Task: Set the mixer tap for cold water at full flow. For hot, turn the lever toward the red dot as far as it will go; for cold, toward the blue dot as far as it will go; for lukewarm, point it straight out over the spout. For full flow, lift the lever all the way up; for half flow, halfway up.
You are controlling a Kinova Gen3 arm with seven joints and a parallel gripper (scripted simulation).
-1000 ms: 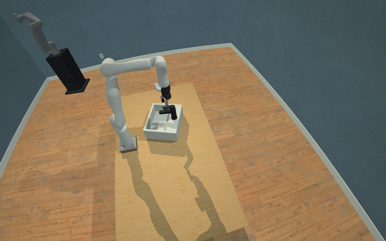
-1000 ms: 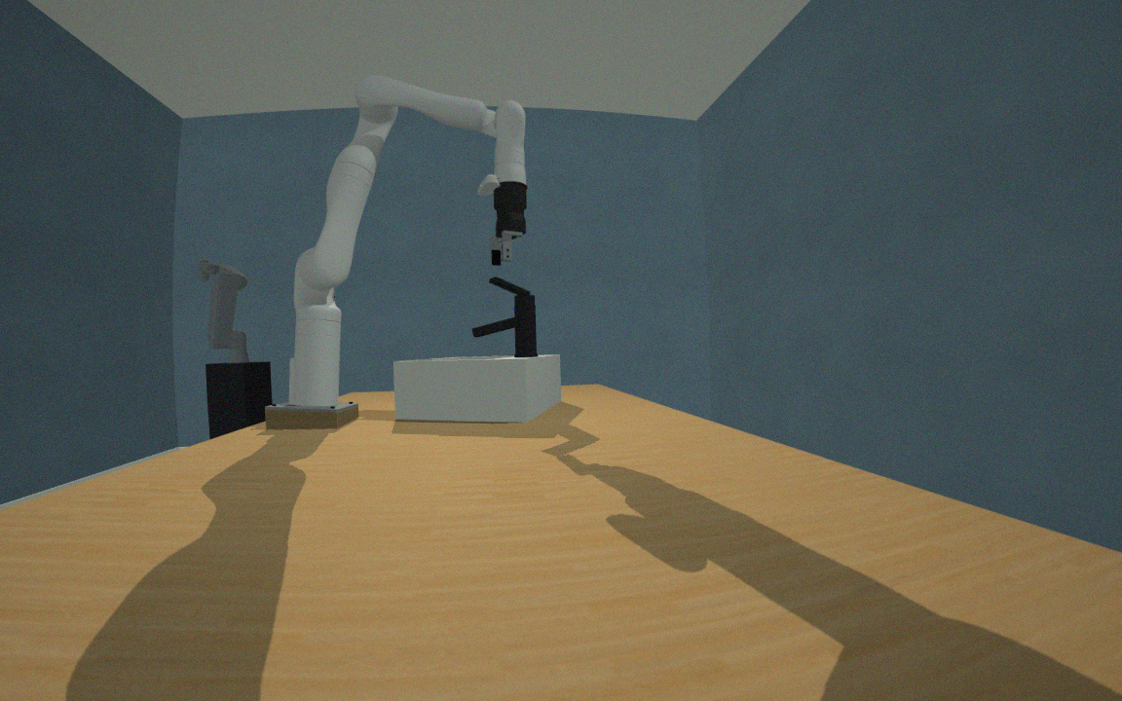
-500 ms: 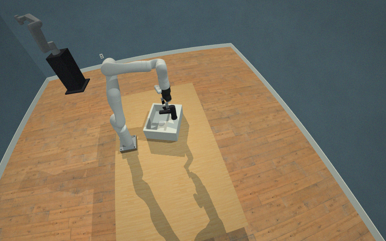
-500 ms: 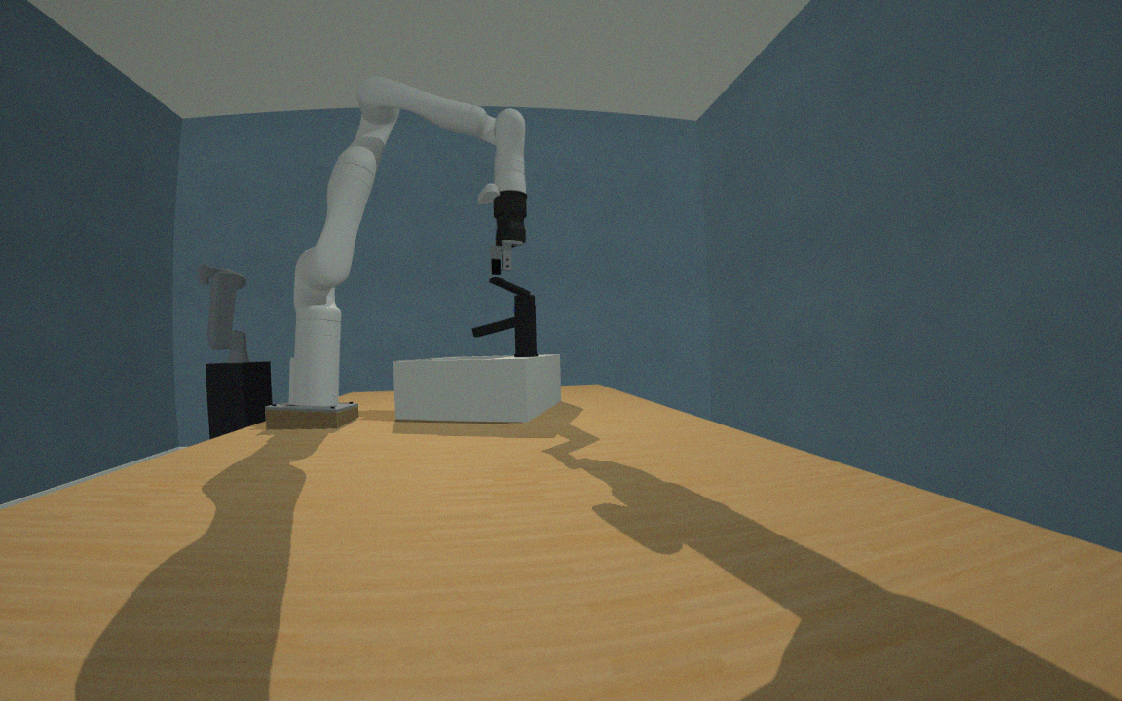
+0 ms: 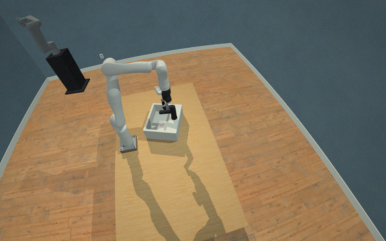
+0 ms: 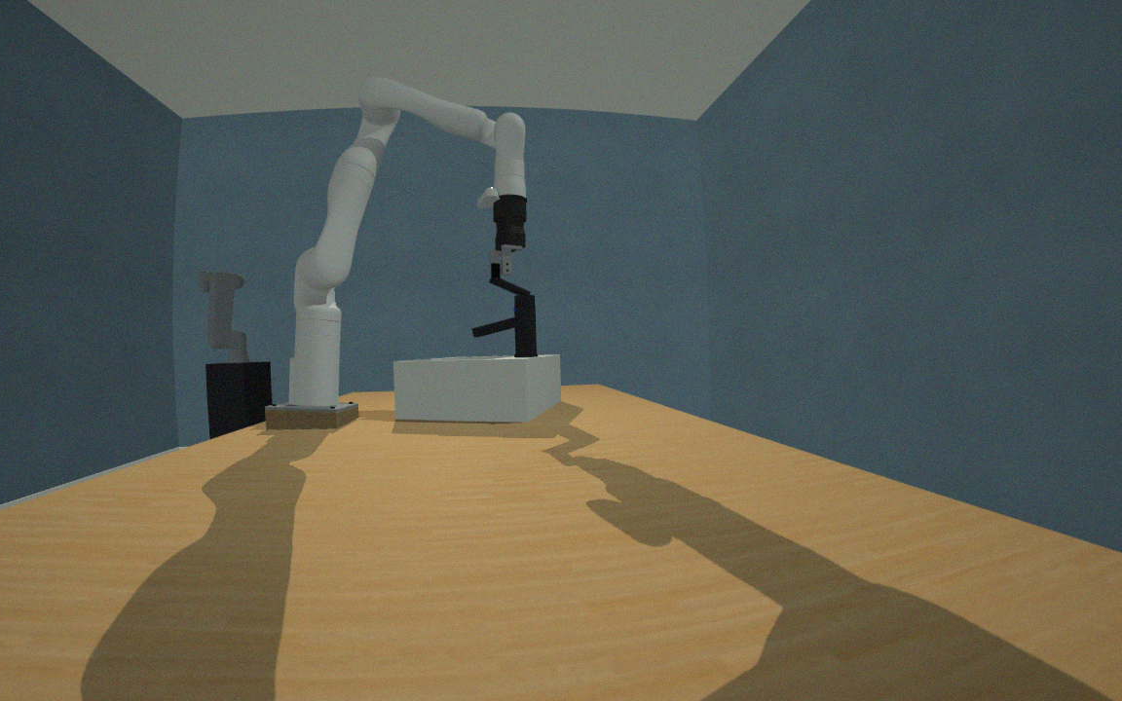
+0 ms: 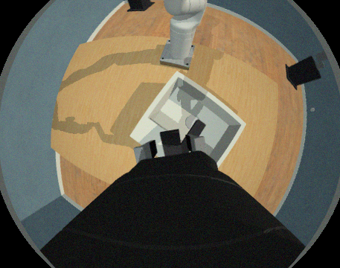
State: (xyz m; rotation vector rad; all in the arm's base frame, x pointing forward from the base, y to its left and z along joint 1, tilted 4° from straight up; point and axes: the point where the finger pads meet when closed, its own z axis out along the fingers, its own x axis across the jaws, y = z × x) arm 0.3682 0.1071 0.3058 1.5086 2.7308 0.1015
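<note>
The lever lies 4 cm below my hand, 2 cm ahead of it and 1 cm to the left of it. The rest, counted from my hand: white basin (28 cm below, 6 cm to the left, 6 cm behind).
</note>
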